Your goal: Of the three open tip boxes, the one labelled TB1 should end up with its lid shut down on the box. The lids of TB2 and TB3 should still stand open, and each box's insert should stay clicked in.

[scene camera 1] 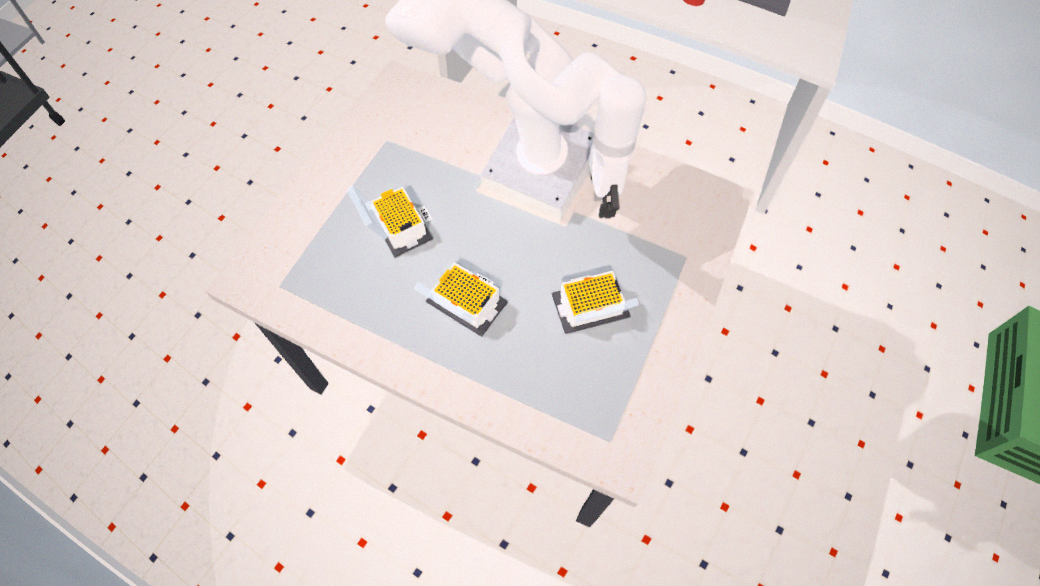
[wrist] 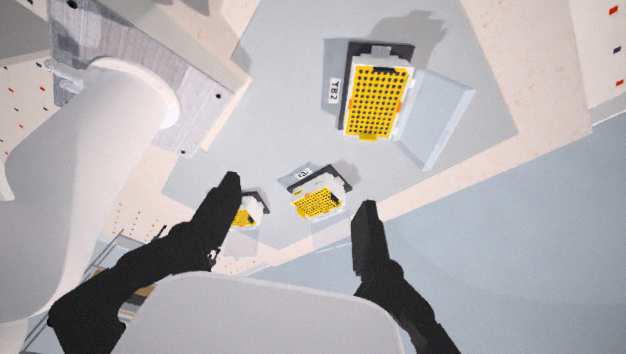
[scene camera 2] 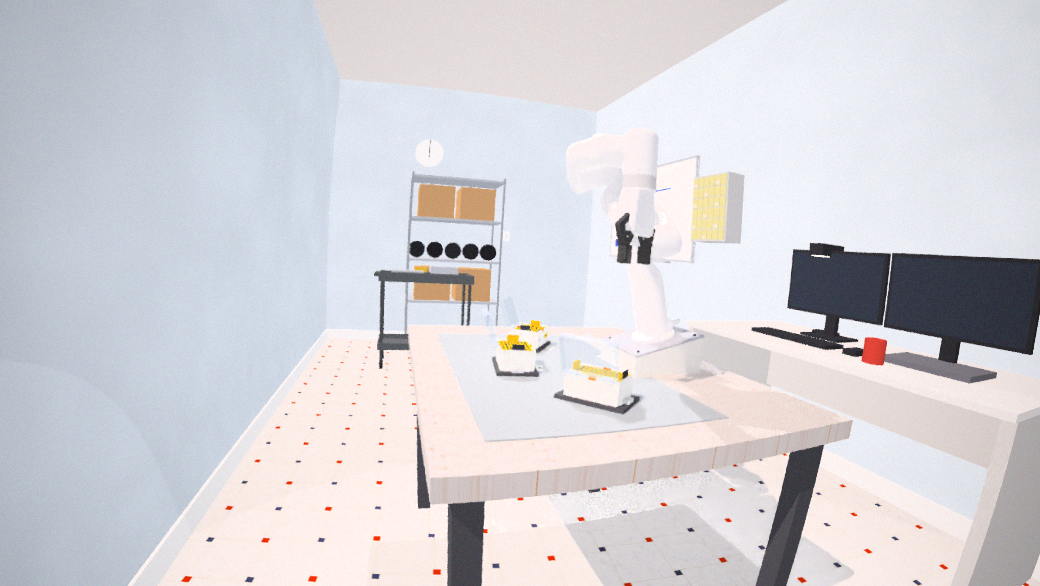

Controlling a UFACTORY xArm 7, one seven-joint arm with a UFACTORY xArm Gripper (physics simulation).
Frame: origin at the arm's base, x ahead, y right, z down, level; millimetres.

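Seen in the pictures: gripper, between the fingertips: [scene camera 1: 602, 197] [wrist: 300, 198] [scene camera 2: 633, 263]; arm's base, origin of its link: [scene camera 1: 542, 151] [wrist: 138, 96] [scene camera 2: 653, 336].
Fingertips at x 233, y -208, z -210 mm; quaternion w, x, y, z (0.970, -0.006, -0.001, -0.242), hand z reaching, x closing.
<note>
Offsets run from my fingertips to a thing's middle. "*": to the spot under its first point. Level surfaces: height alone.
The box whose small label seems to read TB1 [scene camera 1: 404, 232] [scene camera 2: 538, 339] [wrist: 254, 206] stands at the mat's far left in scene camera 1; its clear lid @[dx +104, dy +510, dz +186 mm] [scene camera 1: 358, 206] [wrist: 241, 243] stands open. In the wrist view a finger covers part of this box. TB2 [scene camera 1: 593, 311] [scene camera 2: 596, 388] [wrist: 372, 102] stands at the right, with its lid @[* dx +138, dy -87, dz +184 mm] [wrist: 432, 117] open. The middle box @[dx +182, dy +230, dz +226 mm] [scene camera 1: 465, 291] [scene camera 2: 516, 358] [wrist: 319, 197] has a label too blurred to read; its lid [scene camera 1: 422, 290] is open. Yellow inserts sit in all three. My gripper [scene camera 1: 609, 213] [scene camera 2: 633, 260] [wrist: 300, 198] is open and empty, high beside the arm's base.
The boxes stand on dark bases on a grey mat @[dz +290 mm] [scene camera 1: 349, 269] [scene camera 2: 509, 425] on the table @[dz +293 mm] [scene camera 1: 436, 407]. The arm's base plate [scene camera 1: 509, 174] [wrist: 200, 95] is behind the mat. A desk [scene camera 2: 938, 393] with monitors and a red cup [scene camera 2: 874, 350] stands beside the table.
</note>
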